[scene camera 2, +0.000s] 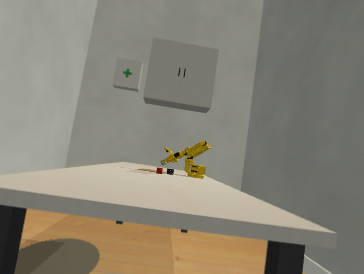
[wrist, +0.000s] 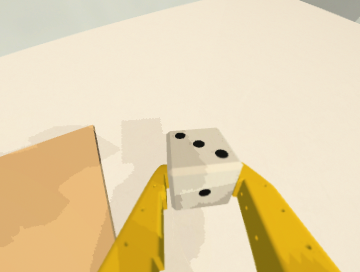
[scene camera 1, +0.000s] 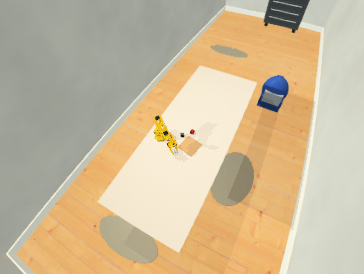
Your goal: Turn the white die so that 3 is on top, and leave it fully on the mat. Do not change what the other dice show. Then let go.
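Places are measured from the arm's base along level axes (x left, y back, z up), in millimetres.
Pixels of known places: hand at its tool point: [scene camera 2: 162,162] [wrist: 169,172] [scene camera 1: 176,151]; arm's base at its link origin: [scene camera 2: 192,176] [scene camera 1: 163,137].
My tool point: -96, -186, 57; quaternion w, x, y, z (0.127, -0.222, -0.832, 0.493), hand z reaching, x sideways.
Note:
For each thing: its top centre in the pictures, then the offset to it from my tool point, as dx, dy, dz. Level surfaces: height alone.
- white die at its top centre: [wrist: 204,154] -14, +6, +21
- orange-tan mat at its top centre: [wrist: 16,222] [scene camera 1: 189,145] +119, -49, -53
- black die at its top centre: [scene camera 2: 170,168] [scene camera 1: 182,133] +178, +49, -27
- red die at its top centre: [scene camera 2: 159,167] [scene camera 1: 192,130] +242, -10, -27
- table at its surface level: dz -57
The white die [wrist: 202,167] is between the two yellow jaws of my gripper [wrist: 204,175] [scene camera 1: 175,151] [scene camera 2: 163,162] in the wrist view. The gripper is shut on it, the jaws pressing its left and right sides. Its far, upper face shows 3 and the face toward the camera shows 1. It is held above the table, beside the orange-tan mat [wrist: 50,200] [scene camera 1: 191,146], not over it. The underside of the die is hidden. The mat's near corner lies left of the die in the wrist view.
A black die [scene camera 1: 182,135] [scene camera 2: 170,171] and a red die [scene camera 1: 192,131] [scene camera 2: 159,170] stand on the table [scene camera 1: 210,90] [scene camera 2: 150,195] beside the mat. Their pips are too small to read. The arm's base is close to the black die.

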